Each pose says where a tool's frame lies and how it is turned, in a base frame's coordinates. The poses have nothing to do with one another.
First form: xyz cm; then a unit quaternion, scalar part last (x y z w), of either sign.
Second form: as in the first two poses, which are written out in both.
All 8 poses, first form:
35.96, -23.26, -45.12, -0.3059, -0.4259, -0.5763, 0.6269
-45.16, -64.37, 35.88, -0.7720, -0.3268, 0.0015, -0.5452
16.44, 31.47, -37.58, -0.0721, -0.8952, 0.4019, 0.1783
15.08, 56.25, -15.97, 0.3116, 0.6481, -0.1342, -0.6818
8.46, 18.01, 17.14, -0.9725, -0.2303, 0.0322, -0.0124
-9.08, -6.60, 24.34, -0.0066, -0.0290, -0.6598, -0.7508
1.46, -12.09, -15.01, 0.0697, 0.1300, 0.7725, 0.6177
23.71, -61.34, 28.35, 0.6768, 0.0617, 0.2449, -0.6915
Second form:
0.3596, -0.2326, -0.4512, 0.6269, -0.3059, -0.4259, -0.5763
-0.4516, -0.6437, 0.3588, 0.5452, 0.7720, 0.3268, -0.0015
0.1644, 0.3147, -0.3758, 0.1783, -0.0721, -0.8952, 0.4019
0.1508, 0.5625, -0.1597, 0.6818, -0.3116, -0.6481, 0.1342
0.0846, 0.1801, 0.1714, 0.0124, 0.9725, 0.2303, -0.0322
-0.0908, -0.0660, 0.2434, 0.7508, 0.0066, 0.0290, 0.6598
0.0146, -0.1209, -0.1501, 0.6177, 0.0697, 0.1300, 0.7725
0.2371, -0.6134, 0.2835, 0.6915, -0.6768, -0.0617, -0.2449

